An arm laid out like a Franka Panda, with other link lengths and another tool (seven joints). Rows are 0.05 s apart.
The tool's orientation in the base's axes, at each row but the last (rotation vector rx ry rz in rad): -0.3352, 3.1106, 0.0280; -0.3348, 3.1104, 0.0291; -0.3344, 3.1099, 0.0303; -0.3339, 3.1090, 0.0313; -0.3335, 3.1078, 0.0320; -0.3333, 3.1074, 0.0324
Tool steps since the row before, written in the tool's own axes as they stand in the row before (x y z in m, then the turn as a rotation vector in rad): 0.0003, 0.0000, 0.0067, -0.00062, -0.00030, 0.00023; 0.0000, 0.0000, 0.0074, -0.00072, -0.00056, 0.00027; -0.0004, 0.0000, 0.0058, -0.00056, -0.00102, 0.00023; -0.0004, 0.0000, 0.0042, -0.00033, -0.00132, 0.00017; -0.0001, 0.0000, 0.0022, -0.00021, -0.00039, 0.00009; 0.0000, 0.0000, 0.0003, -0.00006, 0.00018, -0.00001
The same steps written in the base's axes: -0.0002, 0.0001, -0.0067, 0.00067, -0.00016, -0.00023; 0.0001, 0.0001, -0.0074, 0.00083, -0.00039, -0.00027; 0.0005, 0.0002, -0.0058, 0.00077, -0.00087, -0.00024; 0.0004, 0.0002, -0.0042, 0.00060, -0.00122, -0.00019; 0.0001, 0.0001, -0.0022, 0.00029, -0.00033, -0.00009; 0.0000, 0.0000, -0.0003, 0.00002, 0.00019, 0.00001
